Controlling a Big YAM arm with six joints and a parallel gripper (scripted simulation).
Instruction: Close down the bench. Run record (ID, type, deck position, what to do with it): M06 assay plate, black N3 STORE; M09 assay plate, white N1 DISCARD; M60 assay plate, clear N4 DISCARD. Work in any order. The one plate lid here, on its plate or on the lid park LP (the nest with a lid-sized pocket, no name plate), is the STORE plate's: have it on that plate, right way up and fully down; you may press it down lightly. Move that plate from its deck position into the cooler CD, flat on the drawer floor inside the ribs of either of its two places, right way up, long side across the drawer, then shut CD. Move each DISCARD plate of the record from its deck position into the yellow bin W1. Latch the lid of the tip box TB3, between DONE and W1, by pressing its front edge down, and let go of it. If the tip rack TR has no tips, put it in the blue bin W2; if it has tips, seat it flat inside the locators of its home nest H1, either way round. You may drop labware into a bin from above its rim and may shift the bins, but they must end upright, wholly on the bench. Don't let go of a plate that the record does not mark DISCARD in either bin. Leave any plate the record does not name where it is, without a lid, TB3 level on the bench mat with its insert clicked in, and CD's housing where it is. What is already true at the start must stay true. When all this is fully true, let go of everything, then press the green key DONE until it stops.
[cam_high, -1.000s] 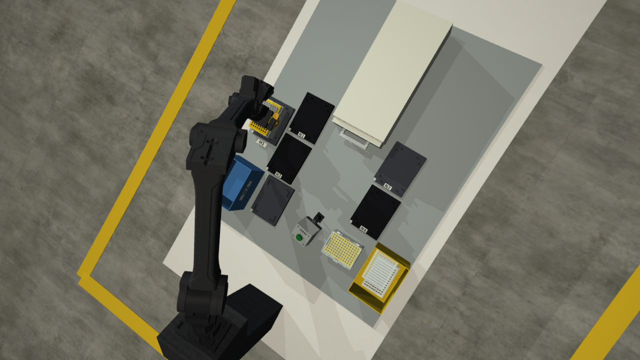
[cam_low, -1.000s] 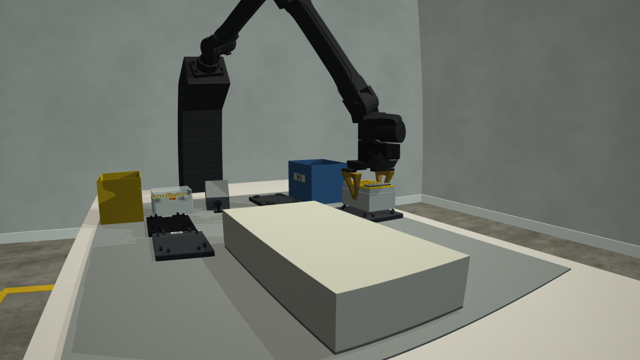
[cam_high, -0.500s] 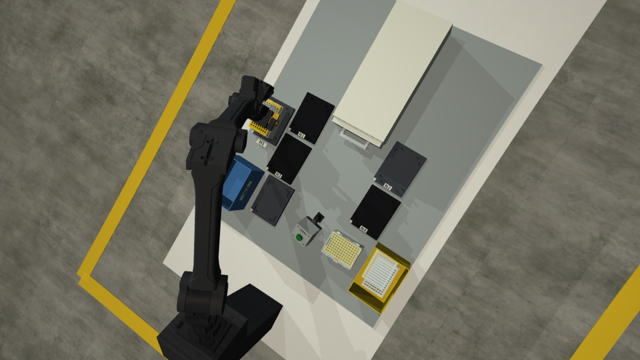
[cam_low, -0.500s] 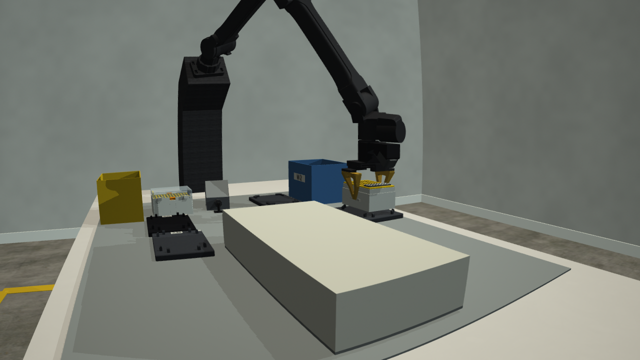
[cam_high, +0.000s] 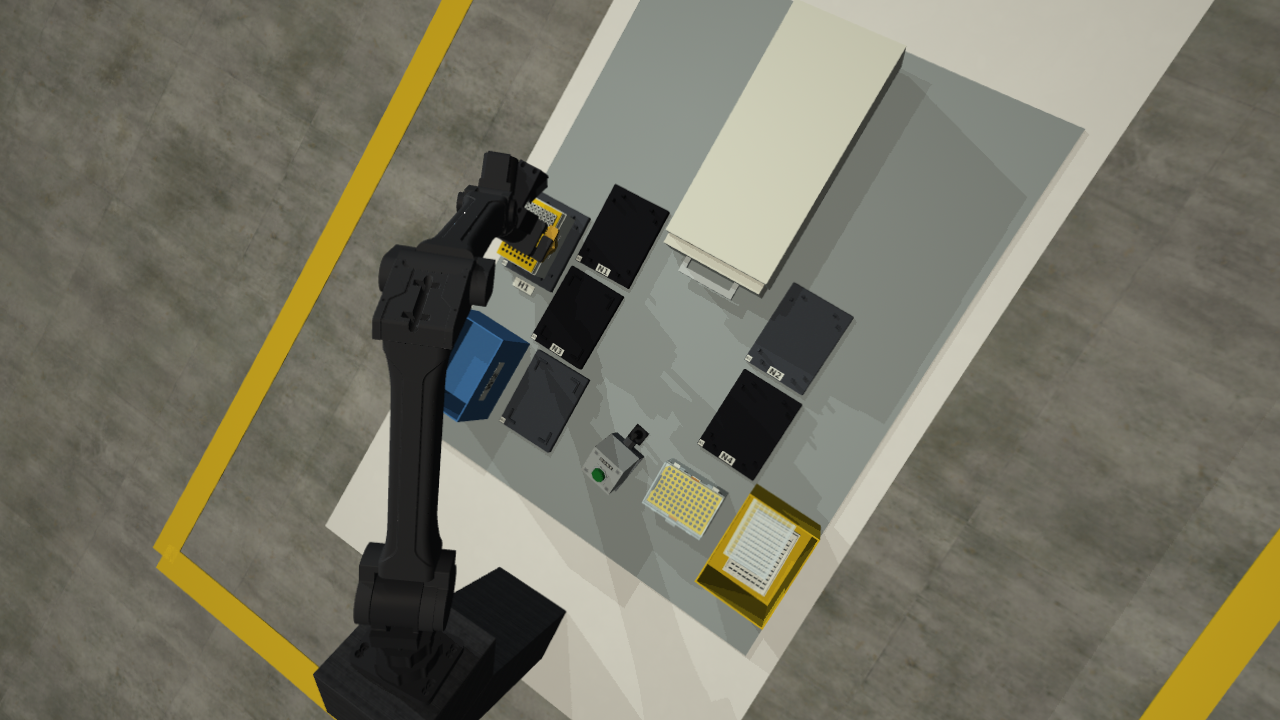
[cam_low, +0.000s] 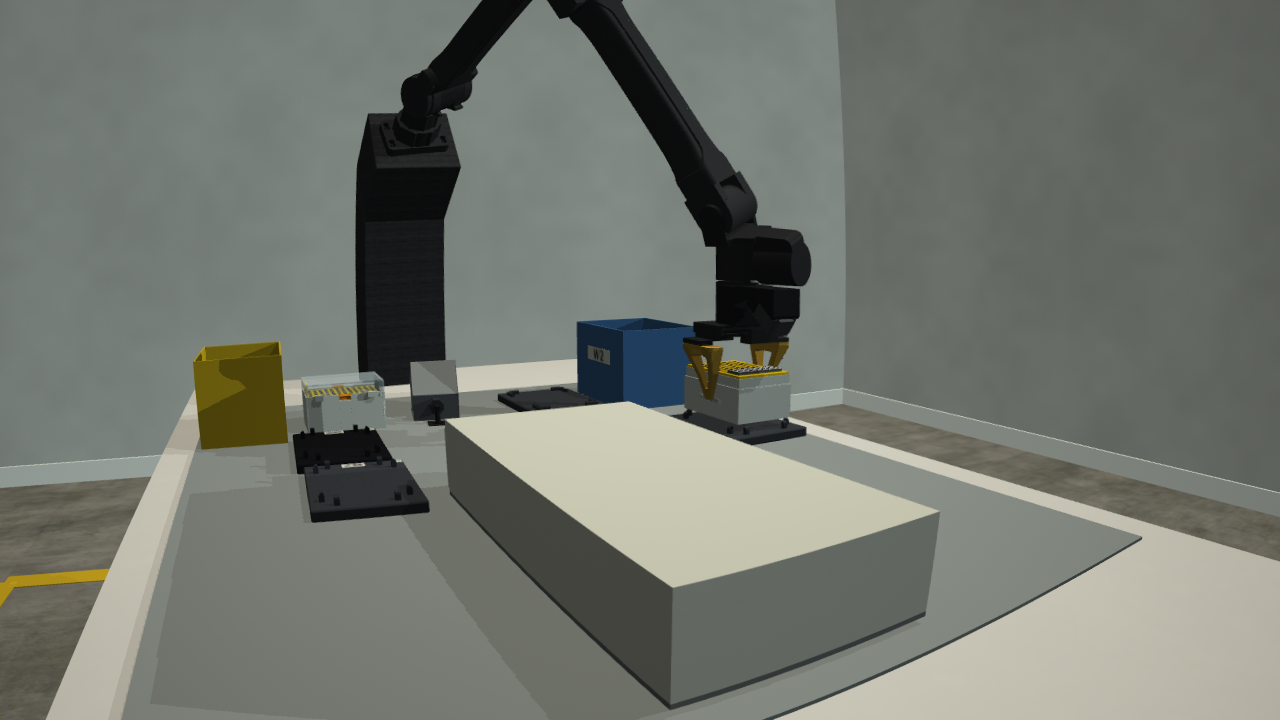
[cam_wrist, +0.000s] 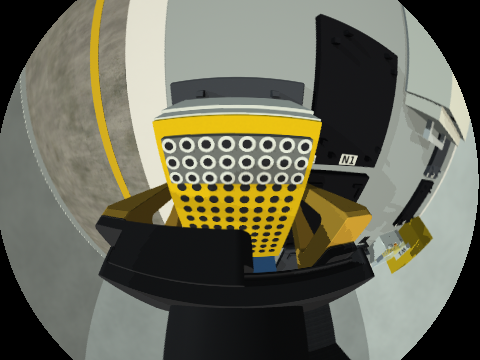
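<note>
The home nest H1 lies 50 mm below my hand. The rest, counted from my hand: nest N3 (120 mm behind, 110 mm to the right, 50 mm below); yellow tip rack (10 mm behind, 10 mm above); nest N1 (150 mm to the right, 50 mm below, 50 mm ahead).
</note>
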